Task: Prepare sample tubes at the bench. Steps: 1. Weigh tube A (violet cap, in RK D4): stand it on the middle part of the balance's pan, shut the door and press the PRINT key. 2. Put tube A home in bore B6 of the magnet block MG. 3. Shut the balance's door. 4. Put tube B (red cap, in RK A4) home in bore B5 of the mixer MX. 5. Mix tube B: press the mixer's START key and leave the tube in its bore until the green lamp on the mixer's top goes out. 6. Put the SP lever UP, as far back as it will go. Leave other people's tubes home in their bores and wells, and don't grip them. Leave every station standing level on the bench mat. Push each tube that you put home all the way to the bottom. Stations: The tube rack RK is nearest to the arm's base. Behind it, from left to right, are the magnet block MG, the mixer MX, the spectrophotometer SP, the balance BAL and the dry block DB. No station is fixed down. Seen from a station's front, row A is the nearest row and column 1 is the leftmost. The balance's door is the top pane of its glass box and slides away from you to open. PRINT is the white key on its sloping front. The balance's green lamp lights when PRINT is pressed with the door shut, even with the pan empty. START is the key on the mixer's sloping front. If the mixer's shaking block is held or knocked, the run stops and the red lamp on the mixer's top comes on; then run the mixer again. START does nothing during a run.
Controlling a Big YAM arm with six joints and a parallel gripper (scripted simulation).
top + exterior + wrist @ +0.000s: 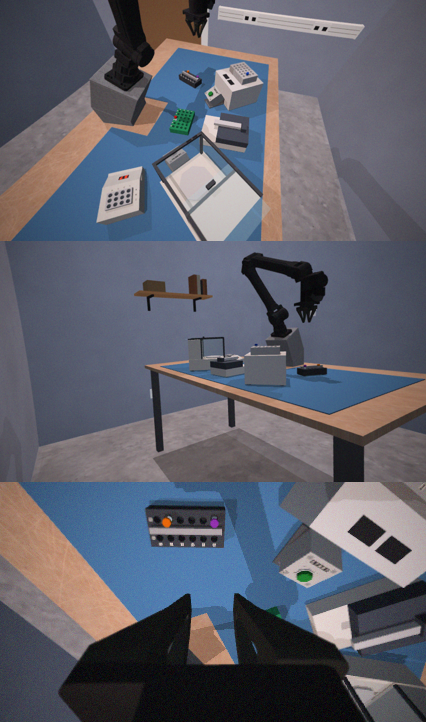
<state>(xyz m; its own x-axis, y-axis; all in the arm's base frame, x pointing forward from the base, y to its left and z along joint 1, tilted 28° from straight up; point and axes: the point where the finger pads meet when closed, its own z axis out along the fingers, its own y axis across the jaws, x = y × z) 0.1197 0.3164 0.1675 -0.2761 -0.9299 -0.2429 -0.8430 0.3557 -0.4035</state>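
The balance door lies 30 cm ahead of my hand, 62 cm to the right of it and 7 cm below it. From my hand the other things lie so: magnet block MG: 5 cm behind, 26 cm below; grey shaking block: 26 cm ahead, 2 cm to the right, 13 cm below; green start key: 13 cm ahead, 14 cm to the right, 21 cm below.
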